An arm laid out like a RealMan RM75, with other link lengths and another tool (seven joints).
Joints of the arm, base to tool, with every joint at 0 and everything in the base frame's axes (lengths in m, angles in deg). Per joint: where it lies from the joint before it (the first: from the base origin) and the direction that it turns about. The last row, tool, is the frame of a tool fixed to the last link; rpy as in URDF.
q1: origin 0 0 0.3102 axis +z
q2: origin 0 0 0 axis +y
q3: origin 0 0 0.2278 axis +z
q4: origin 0 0 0 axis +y
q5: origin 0 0 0.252 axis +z
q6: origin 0 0 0 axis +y
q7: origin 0 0 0.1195 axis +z
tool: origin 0.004 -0.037 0.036 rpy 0 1.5 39
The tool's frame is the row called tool.
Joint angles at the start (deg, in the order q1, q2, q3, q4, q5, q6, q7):
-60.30 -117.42 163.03 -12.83 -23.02 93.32 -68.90
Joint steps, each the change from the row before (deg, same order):
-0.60 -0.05 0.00 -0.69 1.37 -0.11 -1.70
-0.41 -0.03 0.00 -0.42 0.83 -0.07 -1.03
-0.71 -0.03 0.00 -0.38 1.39 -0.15 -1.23
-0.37 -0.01 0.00 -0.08 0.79 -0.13 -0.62
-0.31 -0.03 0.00 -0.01 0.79 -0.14 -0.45
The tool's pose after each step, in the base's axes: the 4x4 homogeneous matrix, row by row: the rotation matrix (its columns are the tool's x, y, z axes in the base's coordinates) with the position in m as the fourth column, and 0 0 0 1 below. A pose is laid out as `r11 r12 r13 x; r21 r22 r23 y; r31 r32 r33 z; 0 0 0 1`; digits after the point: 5 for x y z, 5 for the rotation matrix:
0.71009 -0.23910 0.66228 -0.13882; -0.40558 -0.90776 0.10714 0.43572; 0.57557 -0.34468 -0.74156 0.02404; 0 0 0 1
0.72056 -0.23888 0.65094 -0.13872; -0.39404 -0.91353 0.10094 0.43633; 0.57054 -0.32924 -0.75239 0.02349; 0 0 0 1
0.73399 -0.24459 0.63359 -0.13734; -0.38170 -0.92019 0.08695 0.43690; 0.56175 -0.30566 -0.76877 0.02176; 0 0 0 1
0.74103 -0.24790 0.62404 -0.13650; -0.37506 -0.92368 0.07843 0.43697; 0.55697 -0.29217 -0.77745 0.02036; 0 0 0 1
0.74725 -0.25230 0.61479 -0.13583; -0.37002 -0.92642 0.06955 0.43669; 0.55201 -0.27945 -0.78562 0.01862; 0 0 0 1

